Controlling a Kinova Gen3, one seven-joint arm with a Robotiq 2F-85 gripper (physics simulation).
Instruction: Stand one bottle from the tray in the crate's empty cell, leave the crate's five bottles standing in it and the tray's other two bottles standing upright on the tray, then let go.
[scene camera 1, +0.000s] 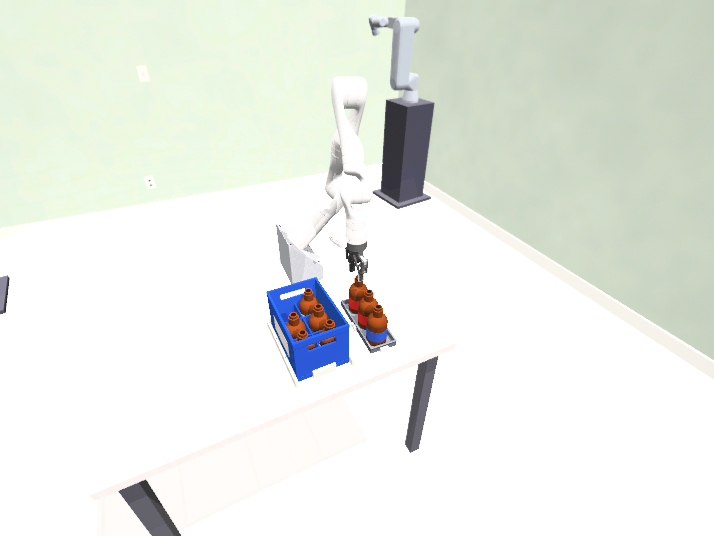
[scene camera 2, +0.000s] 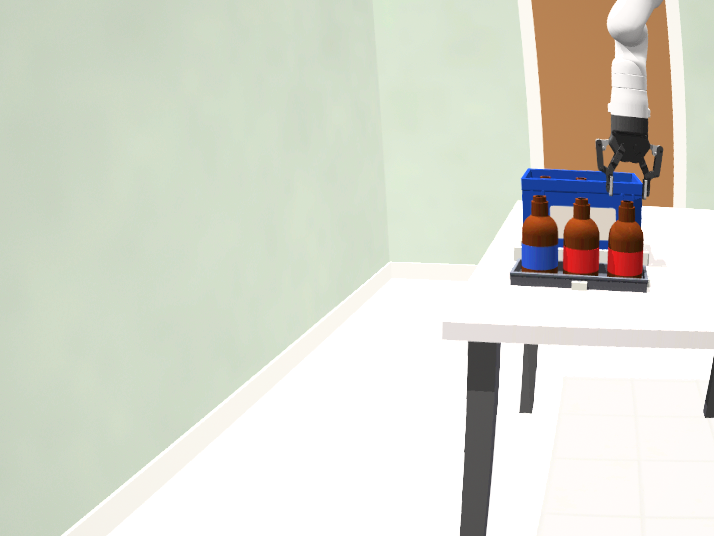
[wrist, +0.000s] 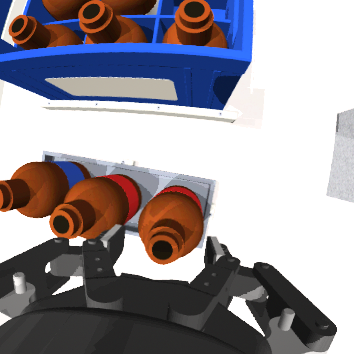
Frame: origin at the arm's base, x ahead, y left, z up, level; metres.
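Seen in the pictures: gripper, between the fingertips: (scene camera 1: 356, 276) (scene camera 2: 627, 197) (wrist: 164, 242); arm's base, origin of its link: (scene camera 1: 295, 242).
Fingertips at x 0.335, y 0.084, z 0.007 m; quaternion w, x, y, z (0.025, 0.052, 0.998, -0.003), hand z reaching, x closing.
Observation:
Offsets run from my fingertips to a thing's top centre. "*": to the spot under its first point.
The tray (scene camera 1: 392, 341) (scene camera 2: 542, 282) (wrist: 213, 189) bears three upright brown bottles in a row: a blue-labelled one {dx +0.176, dy -0.027, dz -0.006 m} (scene camera 1: 377, 321) (scene camera 2: 539, 230) (wrist: 39, 190), a middle red-labelled one {dx +0.094, dy -0.007, dz -0.006 m} (scene camera 1: 367, 304) (scene camera 2: 581, 230) (wrist: 97, 200) and an end red-labelled one {dx +0.003, dy +0.009, dz -0.006 m} (scene camera 1: 357, 292) (scene camera 2: 625, 233) (wrist: 172, 217). My gripper (scene camera 1: 358, 273) (scene camera 2: 628, 194) (wrist: 164, 242) is open and empty, pointing down, its fingertips just above the end red-labelled bottle's mouth, on either side of it. The blue crate {dx +0.064, dy -0.241, dz +0.009 m} (scene camera 1: 322, 354) (scene camera 2: 539, 185) (wrist: 200, 65) holds five standing bottles. Its empty corner cell is mostly hidden in the wrist view.
The crate stands beside the tray on a white base {* dx +0.038, dy -0.138, dz -0.136 m} (wrist: 150, 107), with a gap between. The middle bottle is close to my left finger in the wrist view. A grey angular block (scene camera 1: 297, 264) (wrist: 342, 162) stands near the arm's base. Another arm stands on a dark pedestal (scene camera 1: 406, 152) behind.

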